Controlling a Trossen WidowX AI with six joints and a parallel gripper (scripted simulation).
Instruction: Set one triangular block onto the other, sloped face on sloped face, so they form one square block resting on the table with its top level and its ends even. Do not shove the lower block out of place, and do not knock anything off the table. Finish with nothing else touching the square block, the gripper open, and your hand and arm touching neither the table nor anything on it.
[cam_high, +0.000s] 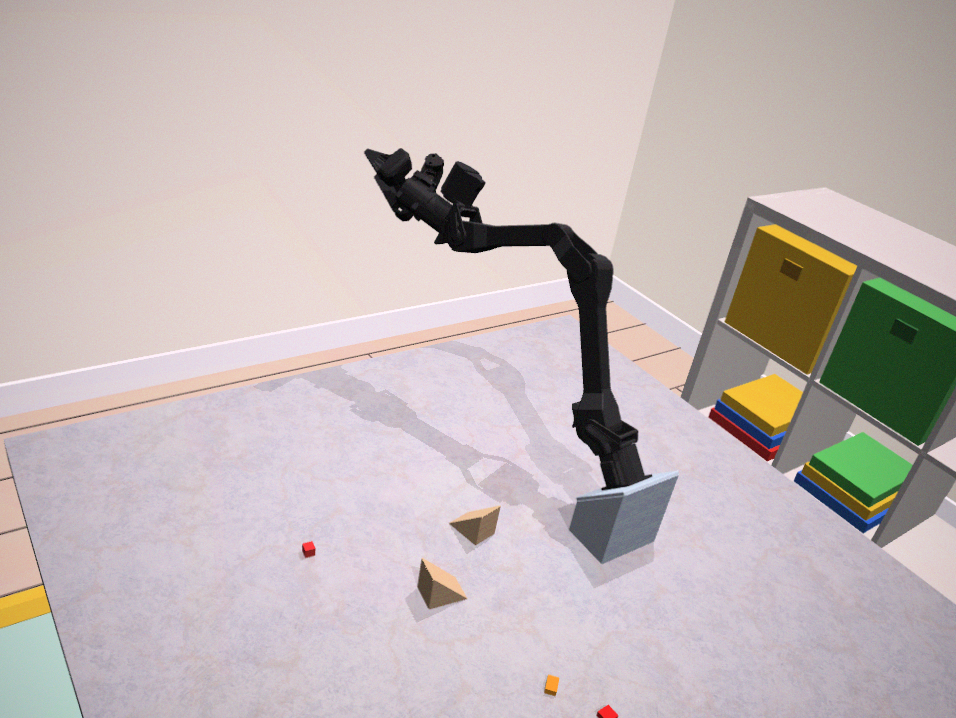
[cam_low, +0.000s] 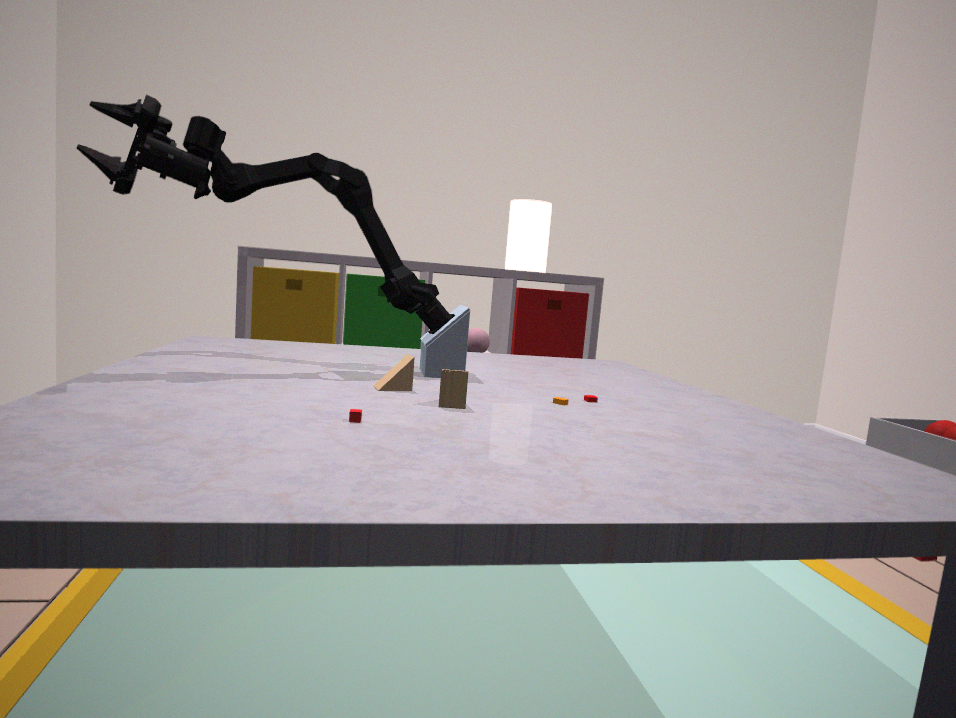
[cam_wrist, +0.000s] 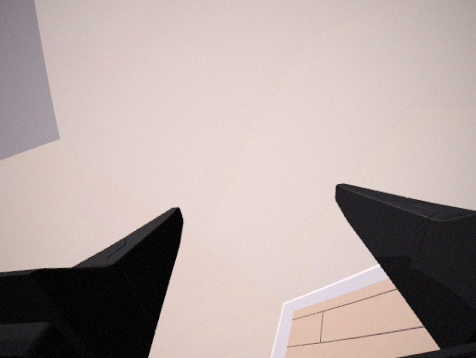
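The block lies 250 mm ahead of my gripper tip, 650 mm to the left of it and 420 mm below it. From my gripper tip the other things lie so: orange cube: 200 mm ahead, 870 mm to the left, 430 mm below.
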